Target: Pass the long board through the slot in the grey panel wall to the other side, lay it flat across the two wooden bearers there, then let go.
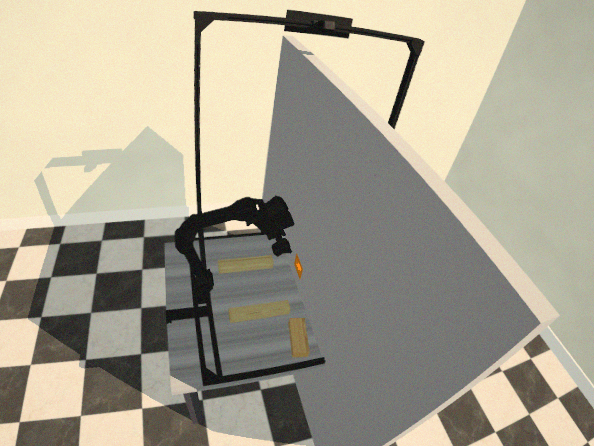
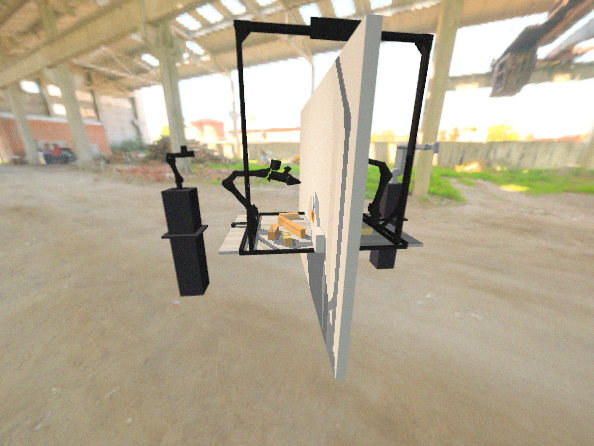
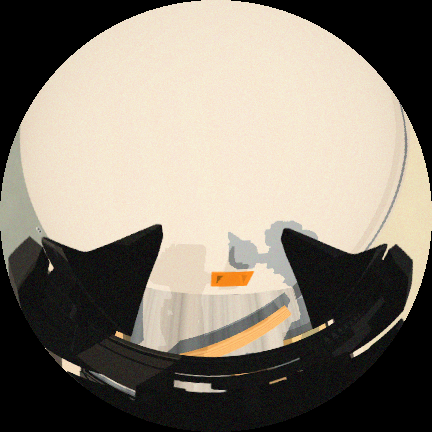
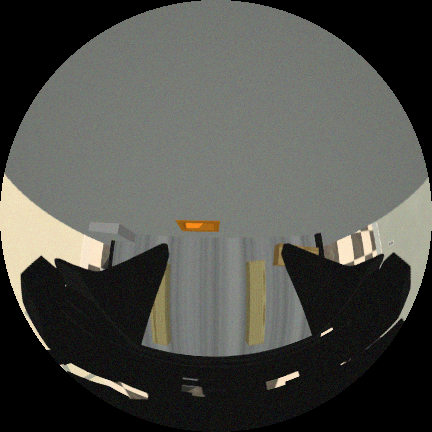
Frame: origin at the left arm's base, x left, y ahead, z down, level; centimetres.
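Where they show: left gripper, fingertip midpoint: (image 2: 300, 181) (image 3: 224, 232); right gripper, fingertip midpoint: (image 1: 288, 243) (image 4: 227, 250); right arm's base, link origin: (image 1: 201, 297) (image 2: 374, 223).
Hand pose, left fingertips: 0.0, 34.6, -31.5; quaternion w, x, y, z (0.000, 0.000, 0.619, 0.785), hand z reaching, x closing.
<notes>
Things, the pixels of their top centre, and the offset from my left fingertips, as dx, dy, dz. "spot": a spot on its surface instead.
- long board, top centre: (image 3: 229, 344) (image 2: 290, 222) -3.9, -7.2, +27.5
- orange-edged slot, surface spot: (image 3: 231, 274) spot: -4.2, +8.4, +20.5
- wooden block, top centre: (image 4: 300, 255) (image 1: 299, 334) +25.4, +21.0, +29.6
- brown block, top centre: (image 3: 269, 378) (image 2: 273, 227) -12.8, -19.1, +28.4
- pale block, top centre: (image 3: 311, 336) (image 2: 287, 234) -25.8, -11.0, +28.4
The long board (image 2: 292, 226) (image 3: 265, 325) lies slantwise on the left arm's side of the panel wall (image 1: 375, 225) (image 2: 325, 150) (image 3: 215, 125) (image 4: 215, 125). The orange-edged slot (image 1: 297, 260) (image 2: 313, 216) (image 3: 231, 274) (image 4: 215, 226) is low in the wall. On the right arm's side lie two parallel wooden bearers, one bearer (image 1: 245, 264) (image 4: 162, 310) and another bearer (image 1: 259, 311) (image 4: 256, 302). My left gripper (image 2: 295, 181) (image 3: 224, 232) is open and empty, above the board, facing the wall. My right gripper (image 1: 289, 237) (image 4: 227, 250) is open and empty, near the wall above the bearers' side.
A wooden block (image 1: 299, 337) (image 4: 278, 255) lies near the wall beyond the bearers. Small blocks, including a brown block (image 2: 273, 231) and a pale block (image 2: 287, 238), lie around the board. A grey block (image 2: 320, 241) (image 4: 104, 227) stands at the wall. A black frame (image 1: 197, 125) (image 2: 243, 100) rises over the table.
</notes>
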